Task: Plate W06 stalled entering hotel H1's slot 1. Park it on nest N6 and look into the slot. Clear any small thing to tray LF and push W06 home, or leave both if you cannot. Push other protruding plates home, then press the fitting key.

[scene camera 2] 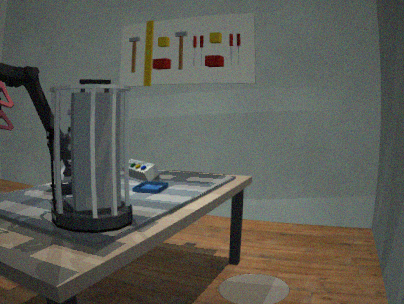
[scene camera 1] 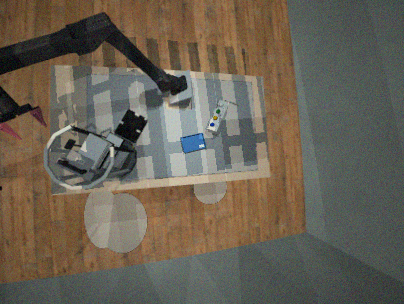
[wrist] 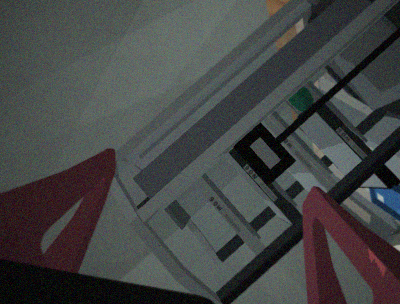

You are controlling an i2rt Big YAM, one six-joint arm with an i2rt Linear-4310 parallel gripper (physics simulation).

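Pixels of known places: gripper, between the fingertips: [scene camera 2: 12,117] [scene camera 1: 34,132] [wrist: 212,177]; arm's base, origin of its link: [scene camera 1: 179,86].
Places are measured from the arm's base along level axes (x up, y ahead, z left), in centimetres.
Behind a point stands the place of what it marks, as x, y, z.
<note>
The round caged tower with grey hotel columns [scene camera 1: 95,150] [scene camera 2: 97,150] stands at the table's left. My gripper [scene camera 1: 33,132] @[23.0, 24.0, -65.1] [scene camera 2: 12,117] @[23.0, 24.0, -65.1] [wrist: 212,177] @[23.0, 24.0, -65.1] is open and empty, left of the tower in the first scene view. In the wrist view a pale piece with an upside-down label like W06 [wrist: 225,212] @[24.4, 33.0, -47.4] shows beyond and between the fingers. Slot 1 and its inside cannot be made out. A blue tray [scene camera 1: 193,143] @[-7.5, 36.8, 3.9] [scene camera 2: 151,187] @[-7.5, 35.7, 5.9] [wrist: 387,200] @[-7.5, 37.4, 7.8] lies on the mat; its label is unreadable. The key box [scene camera 1: 217,117] @[-0.4, 22.9, 20.9] [scene camera 2: 145,171] @[-2.4, 29.1, 14.8] has green, yellow and blue keys.
A black notched block [scene camera 1: 131,126] @[-1.7, 21.1, -32.2] lies beside the tower; I cannot tell whether it is nest N6. A black square frame [wrist: 265,152] @[18.2, 29.6, -55.7] with a rod and a green round thing [wrist: 301,99] @[8.9, 36.6, -49.0] show in the wrist view. The arm's base [scene camera 1: 177,90] @[2.6, 3.9, -1.8] stands at the table's far edge.
</note>
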